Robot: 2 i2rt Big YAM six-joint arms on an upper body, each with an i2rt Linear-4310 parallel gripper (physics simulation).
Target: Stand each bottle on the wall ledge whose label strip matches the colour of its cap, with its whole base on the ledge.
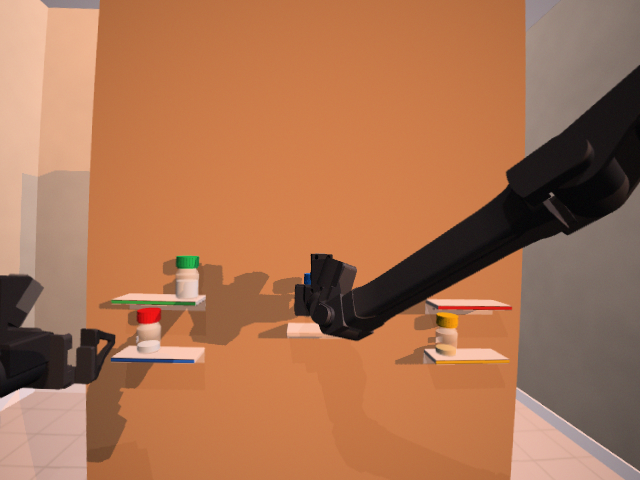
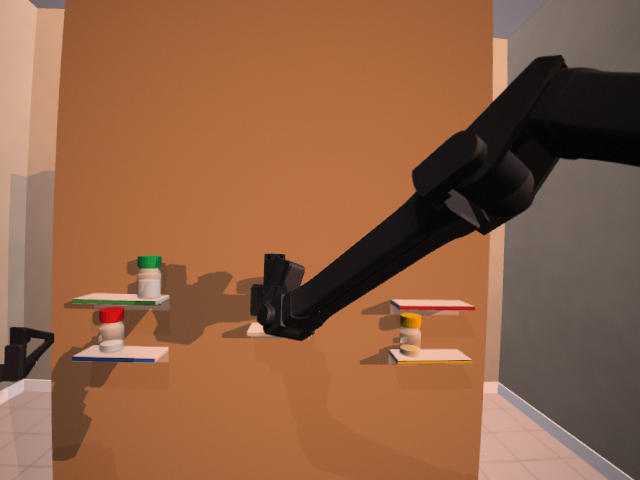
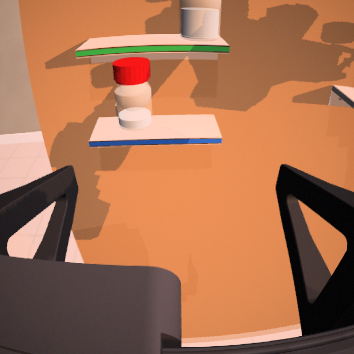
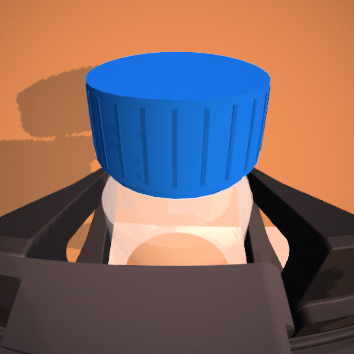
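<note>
My right gripper is shut on the blue-capped bottle, upright over the plain middle ledge; the arm hides its base. My left gripper is open and empty at the left. The green-capped bottle stands on the green-strip ledge. The red-capped bottle stands on the blue-strip ledge. The yellow-capped bottle stands on the yellow-strip ledge.
The red-strip ledge bears no bottle and juts out above the yellow-capped bottle. The green-strip ledge is above the red-capped bottle. The right forearm reaches across the orange wall from the upper right.
</note>
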